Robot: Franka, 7 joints.
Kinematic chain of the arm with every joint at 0, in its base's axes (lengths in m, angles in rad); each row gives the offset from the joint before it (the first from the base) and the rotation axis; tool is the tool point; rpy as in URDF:
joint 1: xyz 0 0 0.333 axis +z
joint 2: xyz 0 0 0 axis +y
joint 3: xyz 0 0 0.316 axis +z
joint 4: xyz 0.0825 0 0 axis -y
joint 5: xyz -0.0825 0 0.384 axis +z
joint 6: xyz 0 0 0 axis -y
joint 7: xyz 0.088 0 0 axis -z
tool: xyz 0 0 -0.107 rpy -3.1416 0 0
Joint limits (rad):
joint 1: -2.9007..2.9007
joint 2: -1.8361..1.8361
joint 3: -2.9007..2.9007
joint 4: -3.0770..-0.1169
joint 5: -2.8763..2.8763
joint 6: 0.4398..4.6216
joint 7: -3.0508..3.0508
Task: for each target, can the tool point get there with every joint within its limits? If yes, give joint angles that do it. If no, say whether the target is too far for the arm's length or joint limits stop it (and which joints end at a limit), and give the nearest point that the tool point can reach.
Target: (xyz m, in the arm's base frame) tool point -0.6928 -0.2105 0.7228
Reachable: yes | joints -0.1280 -0.8938 -1.9591 -0.8919 -0.0949 3.4407 -0.7729
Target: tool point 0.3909 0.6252 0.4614
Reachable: yes | joints 0.7919 1.5189 1.4756 -0.5940 2.2718 0.8381 0.4797
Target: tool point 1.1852 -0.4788 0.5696
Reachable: no: too far | nearest point 0.7822 -0.3160 0.4891 | short by 0.442 m
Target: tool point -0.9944 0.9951 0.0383
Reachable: no: too far | nearest point -0.5935 0.5939 0.1571 | short by 0.579 m
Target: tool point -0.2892 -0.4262 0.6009
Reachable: yes | joints -0.4820 -0.9370 -1.0931 -2.2280 0.6016 3.7039 -1.6483
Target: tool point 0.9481 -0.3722 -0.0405
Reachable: no: too far | nearest point 0.7497 -0.2943 0.0376 | short by 0.227 m
